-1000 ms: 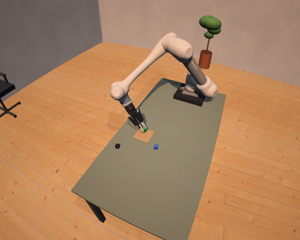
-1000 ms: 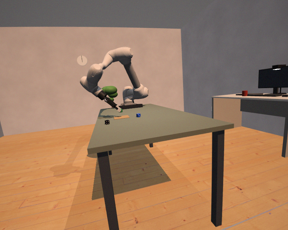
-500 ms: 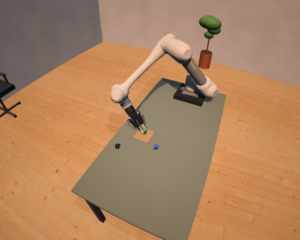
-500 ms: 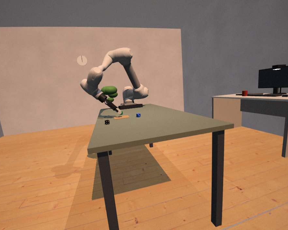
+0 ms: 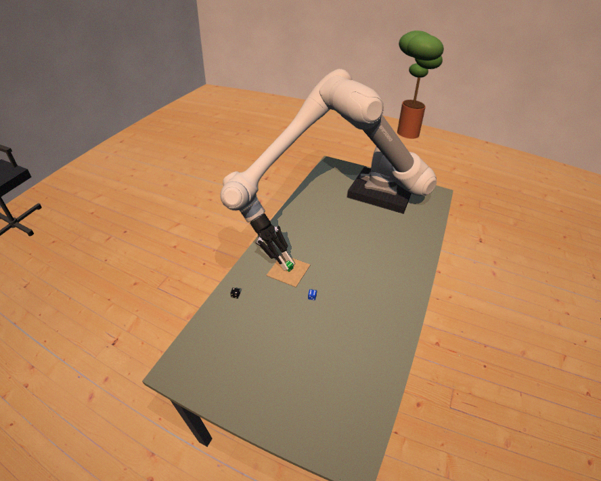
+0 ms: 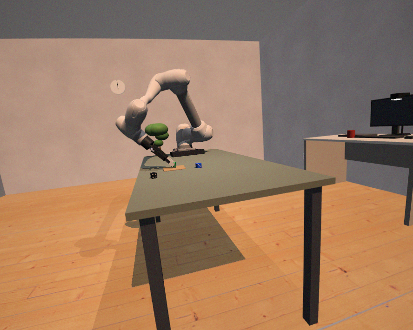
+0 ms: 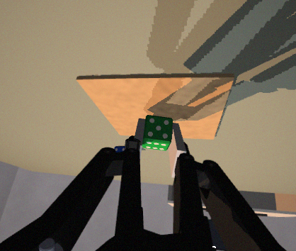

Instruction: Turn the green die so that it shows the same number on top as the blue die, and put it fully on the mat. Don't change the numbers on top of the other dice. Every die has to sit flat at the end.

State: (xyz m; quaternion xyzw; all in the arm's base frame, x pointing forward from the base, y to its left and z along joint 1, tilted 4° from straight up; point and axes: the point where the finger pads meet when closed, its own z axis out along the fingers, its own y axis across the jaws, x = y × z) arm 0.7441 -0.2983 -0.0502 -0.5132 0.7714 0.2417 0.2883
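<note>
Now: hand 1 cm short of the green die, 2 cm to the right of it and 2 cm above it. From my hand the other things lie so: black die: 21 cm ahead, 14 cm to the right, 3 cm below; blue die: 11 cm ahead, 16 cm to the left, 3 cm below; tan mat: 1 cm ahead, 2 cm to the left, 4 cm below.
</note>
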